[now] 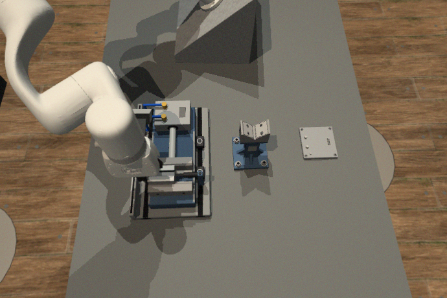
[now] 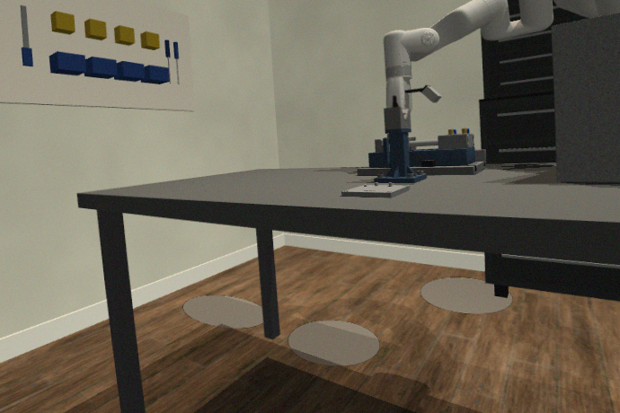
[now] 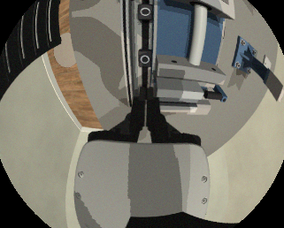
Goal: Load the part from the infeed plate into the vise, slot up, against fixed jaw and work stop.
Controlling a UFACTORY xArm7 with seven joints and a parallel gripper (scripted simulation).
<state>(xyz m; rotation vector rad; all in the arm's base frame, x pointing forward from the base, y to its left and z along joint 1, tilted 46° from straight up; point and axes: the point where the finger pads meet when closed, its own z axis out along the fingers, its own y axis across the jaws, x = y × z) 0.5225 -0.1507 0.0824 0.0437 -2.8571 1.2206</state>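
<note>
The fixed jaw is 6 cm to the left of my hand, 4 cm below it and 3 cm ahead of it. Also, from my hand: part 4 cm to the left, 2 cm below; then moving jaw 6 cm to the left, 4 cm below, 4 cm behind; then work stop 11 cm to the left, 3 cm below, 1 cm behind.
</note>
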